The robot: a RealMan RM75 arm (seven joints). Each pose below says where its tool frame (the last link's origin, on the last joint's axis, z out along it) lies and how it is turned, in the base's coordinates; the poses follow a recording.
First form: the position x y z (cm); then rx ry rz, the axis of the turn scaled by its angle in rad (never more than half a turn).
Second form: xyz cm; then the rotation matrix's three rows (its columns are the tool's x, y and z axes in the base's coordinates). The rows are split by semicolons. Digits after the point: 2 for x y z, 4 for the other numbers.
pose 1, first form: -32.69, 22.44, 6.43, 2.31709, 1.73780, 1.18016
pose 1, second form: -32.69, 22.44, 6.43; 0.0978, 0.8180, 0.5669; 0.8286, -0.3825, 0.4089; 0.5513, 0.4297, -0.7151
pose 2, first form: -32.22, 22.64, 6.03, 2.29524, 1.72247, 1.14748
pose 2, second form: -32.22, 22.64, 6.03; 0.1037, 0.8083, 0.5795; 0.8462, -0.3779, 0.3757; 0.5227, 0.4514, -0.7232
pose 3, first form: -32.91, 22.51, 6.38, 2.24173, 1.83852, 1.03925
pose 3, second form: -32.91, 22.51, 6.38; 0.0605, 0.8474, 0.5276; 0.8890, -0.2861, 0.3576; 0.4539, 0.4474, -0.7706
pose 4, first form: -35.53, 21.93, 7.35, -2.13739, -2.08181, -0.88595
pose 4, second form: -35.53, 21.93, 7.35; -0.0566, 0.9268, 0.3714; 0.9102, -0.1050, 0.4007; 0.4104, 0.3607, -0.8376
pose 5, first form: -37.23, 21.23, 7.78, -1.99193, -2.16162, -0.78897
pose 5, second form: -37.23, 21.23, 7.78; -0.1405, 0.9528, 0.2690; 0.9021, 0.0113, 0.4315; 0.4081, 0.3032, -0.8611
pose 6, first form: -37.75, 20.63, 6.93, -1.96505, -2.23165, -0.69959
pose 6, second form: -37.75, 20.63, 6.93; -0.1701, 0.9580, 0.2307; 0.9183, 0.0692, 0.3898; 0.3575, 0.2782, -0.8915
